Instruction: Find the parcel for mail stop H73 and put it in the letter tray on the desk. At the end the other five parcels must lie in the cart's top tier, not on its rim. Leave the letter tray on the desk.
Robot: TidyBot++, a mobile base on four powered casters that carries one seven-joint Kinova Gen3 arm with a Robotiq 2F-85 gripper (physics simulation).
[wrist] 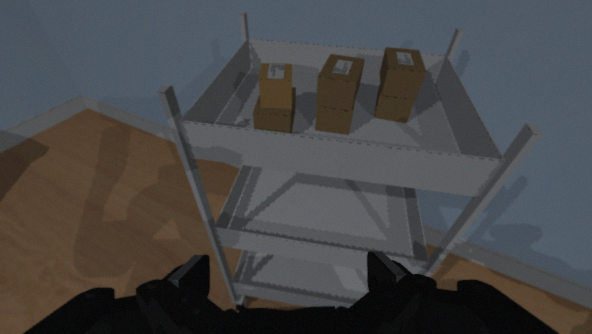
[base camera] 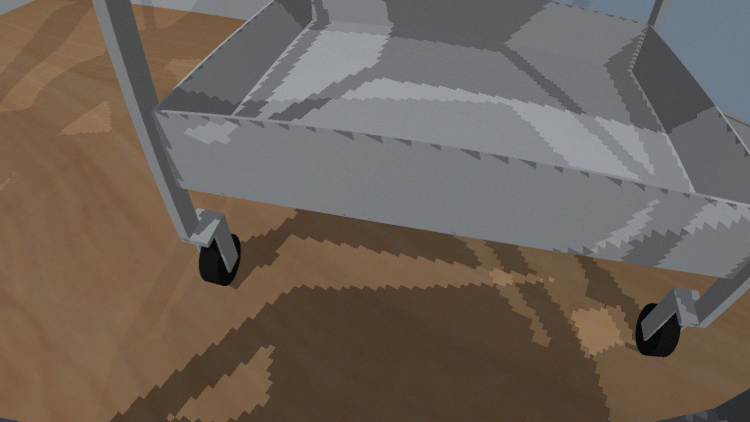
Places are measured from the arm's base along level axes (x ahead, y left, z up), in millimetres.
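Where they show: gripper, fingertip midpoint: (wrist: 288, 271).
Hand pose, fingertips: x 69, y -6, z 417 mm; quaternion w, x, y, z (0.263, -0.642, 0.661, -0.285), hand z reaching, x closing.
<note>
Each offset is from my fingertips to the top centre of the thing. "spot": to the spot under its first point. Level surfaces: height alone.
The grey cart (base camera: 393, 173) (wrist: 330, 155) has its top tier at the upper middle of the wrist view. In that tier stand three stacks of two brown parcels. The left stack has a lighter upper parcel @[350 mm ahead, 5 mm left, 50 mm down] (wrist: 276, 92) on a darker lower one @[350 mm ahead, 7 mm left, 100 mm down] (wrist: 274, 119). The middle stack has an upper parcel @[363 mm ahead, 103 mm right, 50 mm down] (wrist: 337, 90) on a lower one @[363 mm ahead, 102 mm right, 100 mm down] (wrist: 334, 119). The right stack has an upper parcel @[396 mm ahead, 218 mm right, 50 mm down] (wrist: 401, 80) on a lower one @[396 mm ahead, 220 mm right, 100 mm down] (wrist: 394, 107). White labels on the upper parcels are too small to read. My gripper (wrist: 288, 271) is open and empty, in front of the cart. The letter tray and desk do not show.
The cart's lower tiers @[spot: 266 mm ahead, 85 mm right, 415 mm down] (wrist: 320, 240) show below the top one. Its corner posts (wrist: 186, 150) (wrist: 505, 165) rise above the top rim at the front. Front casters (base camera: 217, 262) (base camera: 658, 330) stand on the wooden floor @[813 mm down] (base camera: 78, 262). A blue wall (wrist: 350, 20) is behind and right of the cart.
</note>
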